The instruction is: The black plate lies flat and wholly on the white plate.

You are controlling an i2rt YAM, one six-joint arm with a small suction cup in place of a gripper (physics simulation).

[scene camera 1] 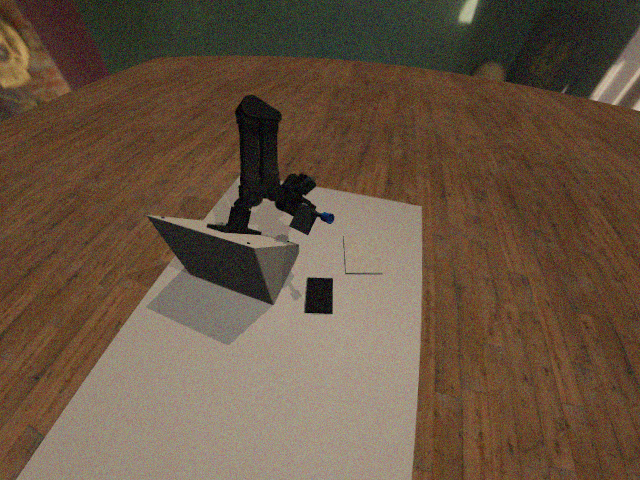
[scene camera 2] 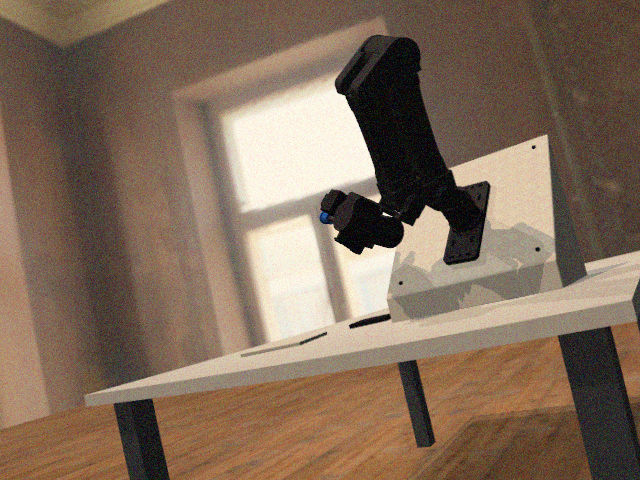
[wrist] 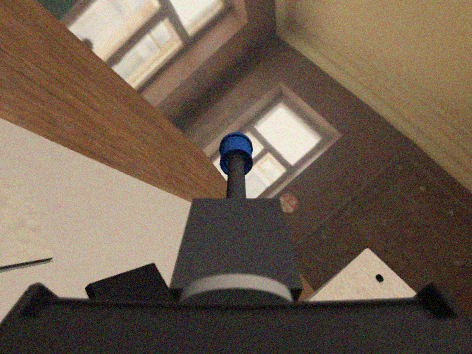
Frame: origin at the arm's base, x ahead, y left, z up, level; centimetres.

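Where they show: hand at its tool point: (scene camera 1: 330, 218) (scene camera 2: 325, 217) (wrist: 236, 147); arm's base at its link origin: (scene camera 1: 236, 231) (scene camera 2: 468, 223).
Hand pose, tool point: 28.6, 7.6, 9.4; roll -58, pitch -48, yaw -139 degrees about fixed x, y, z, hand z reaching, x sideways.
Each offset is from my tool point to the top centre of the thing, as dx, dy, dz.
The black plate @[+1.2, -10.6, -24.1] (scene camera 1: 318, 295) (scene camera 2: 370, 320) (wrist: 130, 284) lies flat on the table beside the wedge-shaped base; in the wrist view its lower part is hidden by the arm. The white plate @[+9.3, +11.0, -24.3] (scene camera 1: 363, 255) (scene camera 2: 285, 345) (wrist: 17, 242) lies flat on the table, apart from the black plate, farther back and to the right in scene camera 1. Its pale top blends with the table, and thin dark edges mark it. My gripper, a blue suction cup (scene camera 1: 327, 217) (scene camera 2: 325, 217) (wrist: 236, 150), hangs above the table, tilted well over to point sideways. It is open, with no plate on it.
The white wedge-shaped base (scene camera 1: 222, 258) (scene camera 2: 509, 191) (wrist: 360, 280) carries the arm and stands close beside the black plate. The white table (scene camera 1: 258, 403) (scene camera 2: 310, 363) (wrist: 125, 225) has its right edge beyond the white plate in scene camera 1.
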